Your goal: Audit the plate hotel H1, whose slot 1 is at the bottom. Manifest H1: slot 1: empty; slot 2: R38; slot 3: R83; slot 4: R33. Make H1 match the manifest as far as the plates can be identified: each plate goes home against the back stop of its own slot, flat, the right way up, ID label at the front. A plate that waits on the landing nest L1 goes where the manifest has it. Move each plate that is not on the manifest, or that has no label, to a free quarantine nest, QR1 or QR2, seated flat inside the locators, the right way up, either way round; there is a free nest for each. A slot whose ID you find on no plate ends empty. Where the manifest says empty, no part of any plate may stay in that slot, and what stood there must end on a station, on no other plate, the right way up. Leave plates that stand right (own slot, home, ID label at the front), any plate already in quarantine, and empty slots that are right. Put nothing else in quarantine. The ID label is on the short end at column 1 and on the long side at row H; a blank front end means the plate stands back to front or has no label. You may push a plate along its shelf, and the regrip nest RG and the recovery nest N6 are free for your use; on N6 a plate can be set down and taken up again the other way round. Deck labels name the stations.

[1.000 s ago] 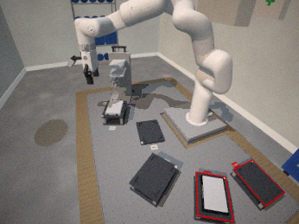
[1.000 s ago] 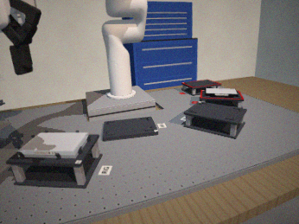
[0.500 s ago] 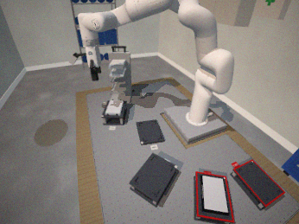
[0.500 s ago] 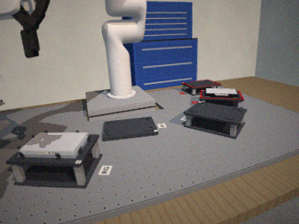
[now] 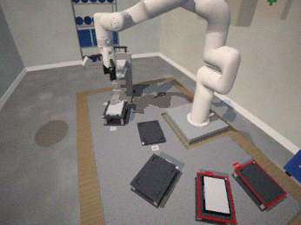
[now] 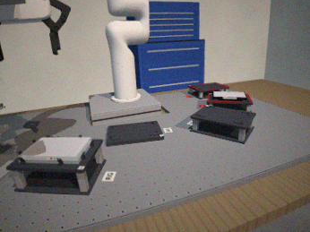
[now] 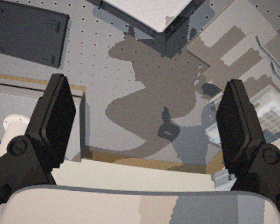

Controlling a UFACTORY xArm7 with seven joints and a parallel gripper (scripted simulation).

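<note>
My hand is 1 cm past the white well plate, 1 cm to the right of it and 20 cm above it. From my hand the other things lie so: raised regrip nest RG: 1 cm behind, 1 cm to the left, 21 cm below; plate labelled R83: 6 cm behind, 16 cm to the right, 6 cm below; RG label: 3 cm ahead, 11 cm to the left, 27 cm below.
</note>
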